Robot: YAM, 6 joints.
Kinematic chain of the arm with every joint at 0, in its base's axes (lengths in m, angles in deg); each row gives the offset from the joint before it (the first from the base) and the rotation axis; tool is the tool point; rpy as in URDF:
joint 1: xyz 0 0 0.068 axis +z
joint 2: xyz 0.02 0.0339 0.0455 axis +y
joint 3: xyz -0.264 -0.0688 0 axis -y
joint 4: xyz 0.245 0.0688 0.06 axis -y
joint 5: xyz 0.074 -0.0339 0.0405 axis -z
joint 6: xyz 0.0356 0 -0.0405 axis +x
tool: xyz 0 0 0 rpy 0 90 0
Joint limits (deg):
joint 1: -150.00..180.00
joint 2: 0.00..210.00
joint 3: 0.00..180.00
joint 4: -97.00..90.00
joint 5: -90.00..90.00
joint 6: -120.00..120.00
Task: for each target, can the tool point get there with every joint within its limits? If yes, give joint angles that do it. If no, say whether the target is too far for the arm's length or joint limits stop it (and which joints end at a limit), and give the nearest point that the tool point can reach.
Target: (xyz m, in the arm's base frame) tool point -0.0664 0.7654 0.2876
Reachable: no: too far | nearest point -0.0544 0.6272 0.2553 | short by 0.142 m
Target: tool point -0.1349 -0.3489 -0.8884
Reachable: no: too far | nearest point -0.1083 -0.2801 -0.3766 | short by 0.517 m
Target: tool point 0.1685 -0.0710 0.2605
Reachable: yes | joints -13.19 47.14 28.65 2.28 59.37 63.48
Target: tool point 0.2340 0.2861 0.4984
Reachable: yes | joints 54.92 94.60 101.35 13.37 49.52 -59.91
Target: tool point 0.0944 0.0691 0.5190
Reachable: yes | joints 48.08 47.20 64.39 37.79 42.50 29.22
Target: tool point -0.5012 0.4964 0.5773
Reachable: no: too far | nearest point -0.3825 0.3788 0.4642 | short by 0.202 m
